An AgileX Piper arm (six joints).
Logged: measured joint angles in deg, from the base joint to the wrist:
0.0 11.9 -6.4 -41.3 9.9 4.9
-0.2 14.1 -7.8 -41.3 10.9 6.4
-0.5 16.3 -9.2 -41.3 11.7 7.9
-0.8 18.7 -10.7 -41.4 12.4 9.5
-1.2 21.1 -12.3 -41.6 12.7 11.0
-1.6 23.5 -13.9 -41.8 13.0 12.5
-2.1 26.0 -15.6 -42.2 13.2 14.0
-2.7 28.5 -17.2 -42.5 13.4 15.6
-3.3 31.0 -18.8 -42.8 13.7 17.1
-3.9 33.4 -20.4 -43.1 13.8 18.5
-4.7 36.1 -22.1 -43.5 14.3 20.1
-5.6 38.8 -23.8 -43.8 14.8 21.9
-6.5 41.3 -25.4 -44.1 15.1 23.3
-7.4 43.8 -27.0 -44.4 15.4 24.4
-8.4 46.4 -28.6 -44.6 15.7 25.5
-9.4 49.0 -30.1 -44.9 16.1 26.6
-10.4 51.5 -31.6 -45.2 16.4 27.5
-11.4 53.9 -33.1 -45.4 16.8 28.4
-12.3 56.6 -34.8 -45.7 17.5 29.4
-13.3 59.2 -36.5 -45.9 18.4 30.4
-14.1 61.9 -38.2 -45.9 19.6 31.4
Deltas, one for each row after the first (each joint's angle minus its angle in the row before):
-0.2 2.2 -1.4 0.0 1.0 1.5
-0.3 2.2 -1.4 0.0 0.8 1.5
-0.3 2.4 -1.5 -0.1 0.7 1.6
-0.4 2.4 -1.6 -0.2 0.3 1.5
-0.4 2.4 -1.6 -0.2 0.3 1.5
-0.5 2.5 -1.7 -0.4 0.2 1.5
-0.6 2.5 -1.6 -0.3 0.2 1.6
-0.6 2.5 -1.6 -0.3 0.3 1.5
-0.6 2.4 -1.6 -0.3 0.1 1.4
-0.8 2.7 -1.7 -0.4 0.5 1.6
-0.9 2.7 -1.7 -0.3 0.5 1.8
-0.9 2.5 -1.6 -0.3 0.3 1.4
-0.9 2.5 -1.6 -0.3 0.3 1.1
-1.0 2.6 -1.6 -0.2 0.3 1.1
-1.0 2.6 -1.5 -0.3 0.4 1.1
-1.0 2.5 -1.5 -0.3 0.3 0.9
-1.0 2.4 -1.5 -0.2 0.4 0.9
-0.9 2.7 -1.7 -0.3 0.7 1.0
-1.0 2.6 -1.7 -0.2 0.9 1.0
-0.8 2.7 -1.7 0.0 1.2 1.0

